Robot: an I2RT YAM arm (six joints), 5 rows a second.
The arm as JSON. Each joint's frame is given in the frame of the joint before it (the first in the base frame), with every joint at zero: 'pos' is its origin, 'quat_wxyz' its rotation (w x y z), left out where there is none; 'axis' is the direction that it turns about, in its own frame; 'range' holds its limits. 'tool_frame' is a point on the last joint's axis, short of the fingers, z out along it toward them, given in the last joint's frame.
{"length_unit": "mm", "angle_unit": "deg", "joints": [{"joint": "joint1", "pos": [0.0, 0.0, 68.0], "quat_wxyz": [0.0, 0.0, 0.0, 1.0], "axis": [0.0, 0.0, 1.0], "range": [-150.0, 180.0]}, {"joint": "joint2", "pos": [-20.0, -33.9, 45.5], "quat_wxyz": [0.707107, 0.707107, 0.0, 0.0], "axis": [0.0, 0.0, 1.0], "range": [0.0, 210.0]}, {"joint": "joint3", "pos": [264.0, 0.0, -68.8], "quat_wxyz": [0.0, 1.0, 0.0, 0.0], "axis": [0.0, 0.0, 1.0], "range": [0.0, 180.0]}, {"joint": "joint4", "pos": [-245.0, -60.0, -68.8], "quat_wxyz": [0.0, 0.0, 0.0, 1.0], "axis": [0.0, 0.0, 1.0], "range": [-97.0, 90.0]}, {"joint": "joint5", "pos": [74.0, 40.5, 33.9], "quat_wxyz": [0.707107, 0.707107, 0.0, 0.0], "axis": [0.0, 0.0, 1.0], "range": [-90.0, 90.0]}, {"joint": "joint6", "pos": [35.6, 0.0, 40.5], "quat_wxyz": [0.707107, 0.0, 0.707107, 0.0], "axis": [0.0, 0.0, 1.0], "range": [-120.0, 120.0]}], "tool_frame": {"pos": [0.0, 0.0, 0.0], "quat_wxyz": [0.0, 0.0, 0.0, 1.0]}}
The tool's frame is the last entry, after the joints.
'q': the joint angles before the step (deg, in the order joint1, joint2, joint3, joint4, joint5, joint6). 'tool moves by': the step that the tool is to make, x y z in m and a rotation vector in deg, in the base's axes. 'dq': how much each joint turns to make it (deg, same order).
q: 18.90, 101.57, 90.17, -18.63, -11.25, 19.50
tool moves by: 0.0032, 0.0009, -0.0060, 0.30, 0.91, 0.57
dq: -0.10, 0.88, -0.03, 0.18, -0.87, 0.16
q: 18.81, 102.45, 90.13, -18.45, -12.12, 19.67
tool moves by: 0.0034, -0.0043, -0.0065, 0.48, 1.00, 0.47
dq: -0.82, 0.59, -0.48, 0.27, -1.50, -0.01
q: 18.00, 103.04, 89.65, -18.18, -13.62, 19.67
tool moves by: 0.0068, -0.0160, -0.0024, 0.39, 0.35, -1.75
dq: -2.39, 0.41, 0.02, 0.18, -0.80, 0.07
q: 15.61, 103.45, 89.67, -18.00, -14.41, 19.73
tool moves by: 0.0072, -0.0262, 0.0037, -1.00, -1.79, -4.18
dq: -3.55, -0.27, 0.05, 0.96, 1.26, -0.90
